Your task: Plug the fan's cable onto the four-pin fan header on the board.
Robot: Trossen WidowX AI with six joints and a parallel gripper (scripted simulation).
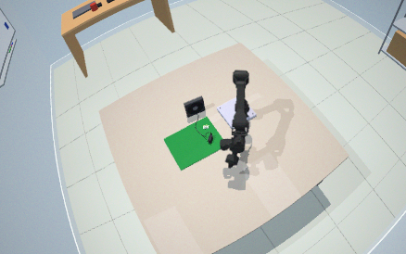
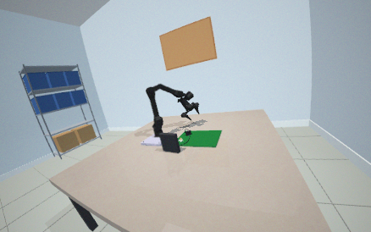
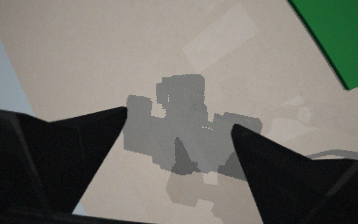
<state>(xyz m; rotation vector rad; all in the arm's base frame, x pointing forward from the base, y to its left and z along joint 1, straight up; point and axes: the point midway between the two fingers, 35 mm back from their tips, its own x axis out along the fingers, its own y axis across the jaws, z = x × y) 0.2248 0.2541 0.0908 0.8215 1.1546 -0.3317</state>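
Right now the black plug is 1 cm ahead of my gripper tip, 22 cm to the right of it and 5 cm below it. From my gripper tip the other things lie so: fan header (1 cm behind, 31 cm to the right, 7 cm below); black fan (1 cm behind, 44 cm to the right, 2 cm below); green board (10 cm ahead, 26 cm to the right, 9 cm below).
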